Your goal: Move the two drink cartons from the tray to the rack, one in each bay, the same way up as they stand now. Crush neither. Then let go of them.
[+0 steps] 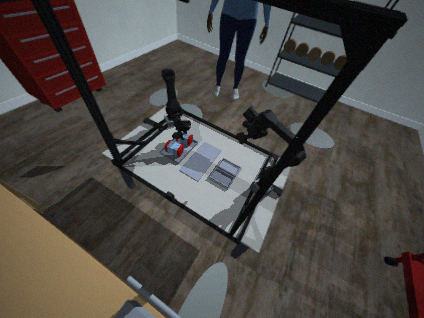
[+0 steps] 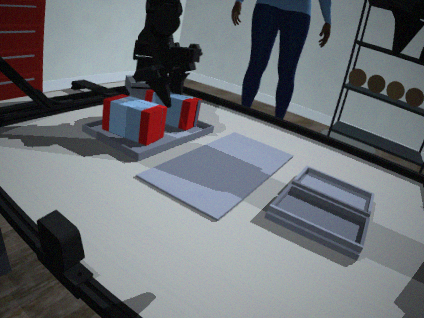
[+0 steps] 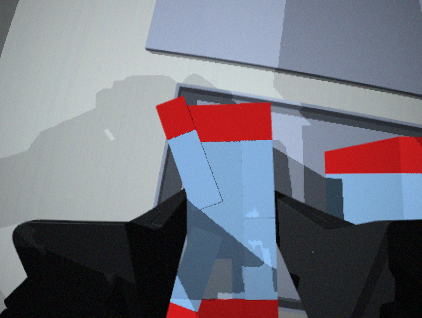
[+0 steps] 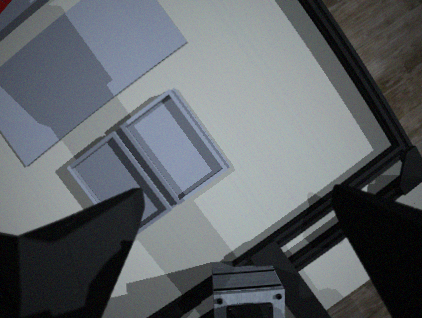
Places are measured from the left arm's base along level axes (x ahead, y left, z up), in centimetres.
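Where they show: left gripper, fingertip midpoint: point(image 1: 185, 137) point(image 2: 174, 105) point(image 3: 227, 194); right gripper, fingertip midpoint: point(image 1: 247, 141) point(image 2: 408, 58) point(image 4: 237, 195).
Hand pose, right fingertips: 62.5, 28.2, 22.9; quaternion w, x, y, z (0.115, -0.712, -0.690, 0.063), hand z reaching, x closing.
Observation:
Each offset is from my right fingertips to the top centre of the thing, as dx, dy, dz. "spot": to the spot under its first point.
Two light-blue cartons with red ends lie on the grey tray @(-33.3, -32.9, -26.9) point(image 1: 172, 159) point(image 2: 137, 154) point(image 3: 225, 94). My left gripper point(image 1: 179, 136) point(image 2: 172, 94) point(image 3: 227, 194) is shut on the far carton @(spot: -33.0, -25.5, -21.5) point(image 1: 188, 139) point(image 2: 189, 114) point(image 3: 257, 170); both fingertips touch its sides, and it sits in the tray. The near carton @(-30.8, -37.8, -21.1) point(image 1: 174, 148) point(image 2: 132, 120) point(image 3: 372, 200) lies beside it, apart from the fingers. The grey rack @(+1.3, -11.0, -26.5) point(image 1: 223, 173) point(image 2: 310, 233) point(image 4: 204, 132) has two bays, both empty. My right gripper point(image 1: 242, 137) point(image 4: 237, 195) is open, empty, and above the table near the rack.
A thin flat grey-blue panel point(image 1: 202, 160) point(image 2: 215, 172) point(image 3: 225, 30) point(image 4: 75, 75) lies between tray and rack. A black frame point(image 1: 170, 195) edges the table, with posts rising beside it. A person point(image 1: 237, 45) stands behind the table.

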